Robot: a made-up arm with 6 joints.
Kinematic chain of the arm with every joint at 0, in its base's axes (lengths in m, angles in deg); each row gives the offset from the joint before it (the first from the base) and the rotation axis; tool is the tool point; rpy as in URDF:
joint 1: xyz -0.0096 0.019 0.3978 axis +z
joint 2: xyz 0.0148 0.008 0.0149 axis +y
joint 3: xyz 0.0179 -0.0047 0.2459 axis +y
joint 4: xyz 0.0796 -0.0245 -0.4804 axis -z
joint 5: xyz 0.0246 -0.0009 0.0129 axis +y
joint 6: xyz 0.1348 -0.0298 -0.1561 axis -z
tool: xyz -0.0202 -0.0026 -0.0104 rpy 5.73 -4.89 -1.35
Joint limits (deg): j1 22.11..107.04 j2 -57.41..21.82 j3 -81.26..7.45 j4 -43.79..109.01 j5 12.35..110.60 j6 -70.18..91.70
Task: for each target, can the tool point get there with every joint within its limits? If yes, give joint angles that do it. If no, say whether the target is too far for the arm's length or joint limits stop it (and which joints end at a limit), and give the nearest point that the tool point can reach.
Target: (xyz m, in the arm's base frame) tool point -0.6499 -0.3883 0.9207
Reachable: no: joint limits stop it (at a limit: joint 1, joint 2, joint 3, joint 4, joint 5) | nearest point -0.1870 0.0602 1.0137 | short by 0.651 m
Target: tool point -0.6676 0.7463 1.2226
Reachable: no: too far | nearest point -0.2291 0.5528 0.9319 | short by 0.561 m
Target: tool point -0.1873 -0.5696 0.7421
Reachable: no: joint limits stop it (at a limit: joint 2, joint 3, joint 5) | nearest point -0.0760 -0.2008 0.2227 | short by 0.647 m
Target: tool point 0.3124 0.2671 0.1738
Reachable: yes | joints 42.68 -34.95 -1.27 -23.95 25.71 -26.72
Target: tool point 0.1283 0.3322 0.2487
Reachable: yes | joints 44.73 -43.17 -6.08 88.46 92.96 -39.70
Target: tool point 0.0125 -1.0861 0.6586
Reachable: no: too far | nearest point -0.0049 -0.2142 0.2188 | short by 0.977 m
